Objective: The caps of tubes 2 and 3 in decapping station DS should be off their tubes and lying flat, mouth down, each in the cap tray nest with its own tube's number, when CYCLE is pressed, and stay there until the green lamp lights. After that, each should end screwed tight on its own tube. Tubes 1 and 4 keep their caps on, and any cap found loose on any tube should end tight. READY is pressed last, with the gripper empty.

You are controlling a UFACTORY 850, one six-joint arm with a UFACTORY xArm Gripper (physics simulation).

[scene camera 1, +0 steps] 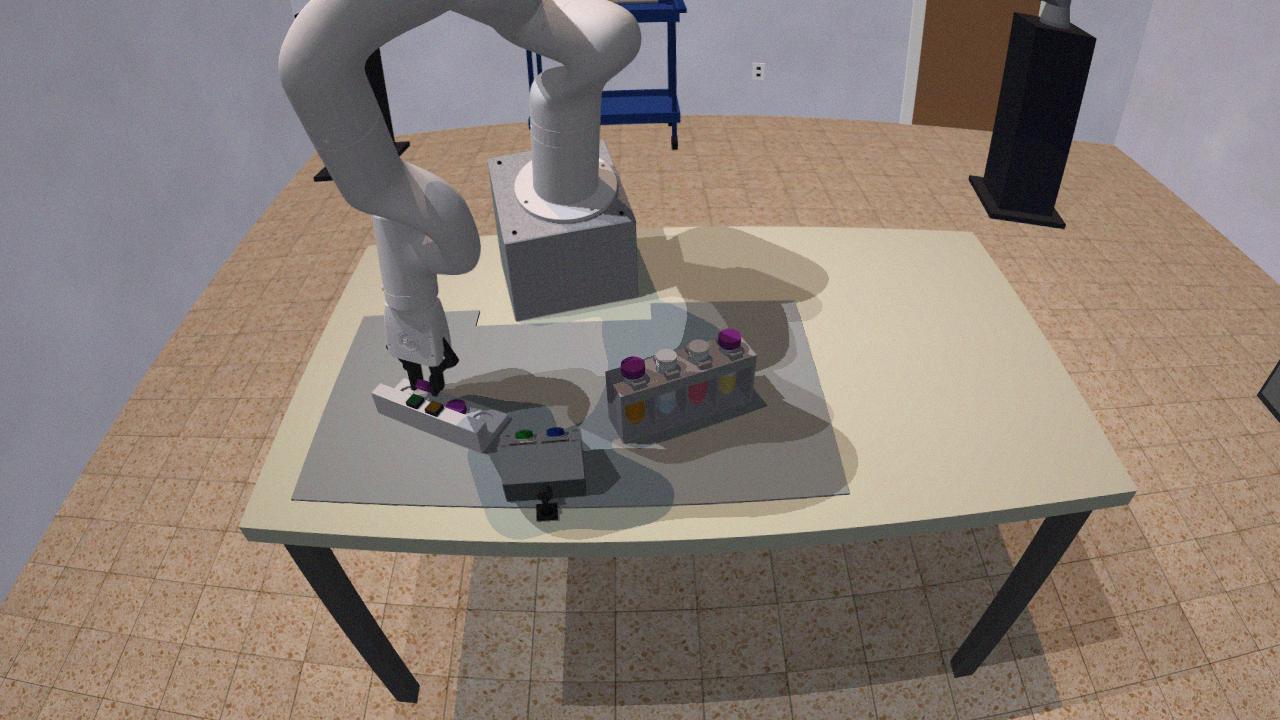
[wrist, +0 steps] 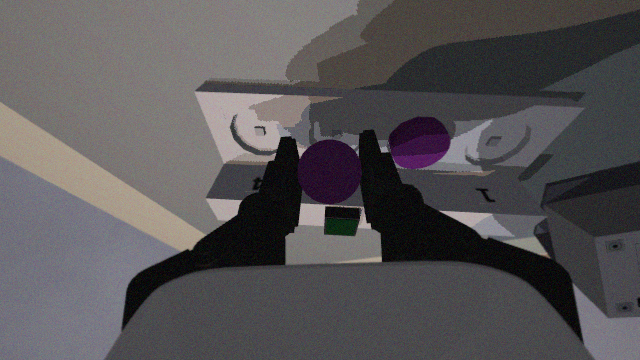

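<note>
My gripper [scene camera 1: 425, 388] [wrist: 328, 155] is shut on a purple cap [scene camera 1: 422, 385] [wrist: 329, 171] at the white cap tray [scene camera 1: 393, 411] [wrist: 215, 112]. The held cap is by nest 3, which shows partly behind it in the wrist view; whether it touches the tray I cannot tell. Another purple cap [scene camera 1: 456, 406] [wrist: 420, 142] lies in nest 2. Nests 4 and 1 hold no caps. In the tube rack [scene camera 1: 662, 428], the end tubes wear purple caps [scene camera 1: 632, 367] [scene camera 1: 729, 339]; the two middle tubes [scene camera 1: 665, 360] [scene camera 1: 698, 351] show pale tops without purple caps. Cap tightness cannot be seen.
A grey control box [scene camera 1: 541, 463] [wrist: 575, 210] with green [scene camera 1: 523, 434] and blue [scene camera 1: 554, 431] buttons stands close to the tray's right end. A dark green block [scene camera 1: 415, 400] [wrist: 342, 222] and an amber block [scene camera 1: 434, 408] sit on the tray's front. The rack stands farther right.
</note>
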